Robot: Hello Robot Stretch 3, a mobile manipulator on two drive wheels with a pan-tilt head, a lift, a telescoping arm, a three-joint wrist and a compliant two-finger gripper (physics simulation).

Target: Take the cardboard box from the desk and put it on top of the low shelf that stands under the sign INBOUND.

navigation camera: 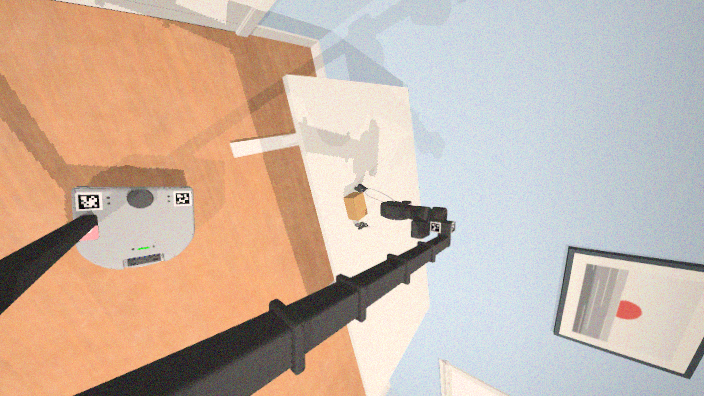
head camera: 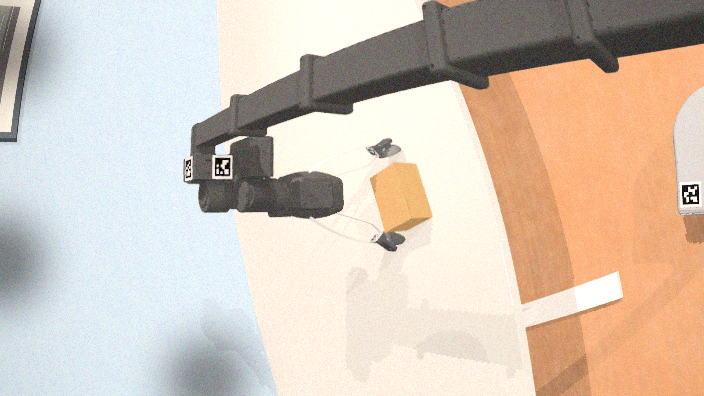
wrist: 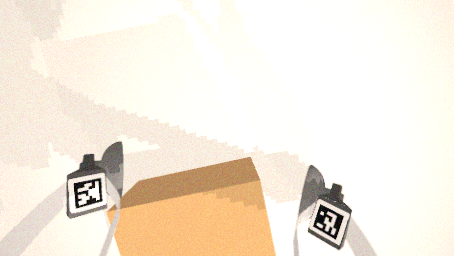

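Where they show: robot's base, origin of its link: [navigation camera: 140,197].
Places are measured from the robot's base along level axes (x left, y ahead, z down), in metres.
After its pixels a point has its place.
Note:
The cardboard box [head camera: 400,200] @[x -0.556, y -0.012, z -0.770 m] [navigation camera: 355,207] @[x -0.550, y -0.019, z -0.769 m] [wrist: 195,227] is plain orange-brown and rests on the white desk [head camera: 300,310] @[x -0.913, y 0.217, z -0.720 m] [navigation camera: 350,95] @[x -0.569, y 0.401, z -0.720 m] [wrist: 375,75]. My gripper [head camera: 392,195] @[x -0.606, y -0.022, z -0.720 m] [navigation camera: 360,206] @[x -0.606, y -0.022, z -0.720 m] [wrist: 214,172] @[x -0.606, y -0.022, z -0.720 m] is open, with one fingertip near each end of the box. In the wrist view, the left finger overlaps the box's left edge and a gap shows between the box and the right finger. How far the fingertips are above the desk top is hard to tell. The box's near part is cut off by the lower edge of the wrist view. The low shelf and the INBOUND sign do not show.
My extended arm [head camera: 380,70] @[x -0.275, y -0.094, z -1.070 m] [navigation camera: 320,310] @[x -0.147, y -0.085, z -1.069 m] crosses over the desk. My base [navigation camera: 145,225] @[x -0.009, y -0.101, z -0.160 m] stands on the wooden floor [navigation camera: 165,320] @[x -0.053, y -0.595, z 0.000 m] beside the desk. A white desk leg [head camera: 595,295] [navigation camera: 265,145] sticks out past the desk edge. A blue wall [navigation camera: 525,150] @[x -1.186, y 0.230, z -1.230 m] with a framed picture [navigation camera: 665,295] @[x -1.349, y -0.355, z -1.713 m] lies behind the desk.

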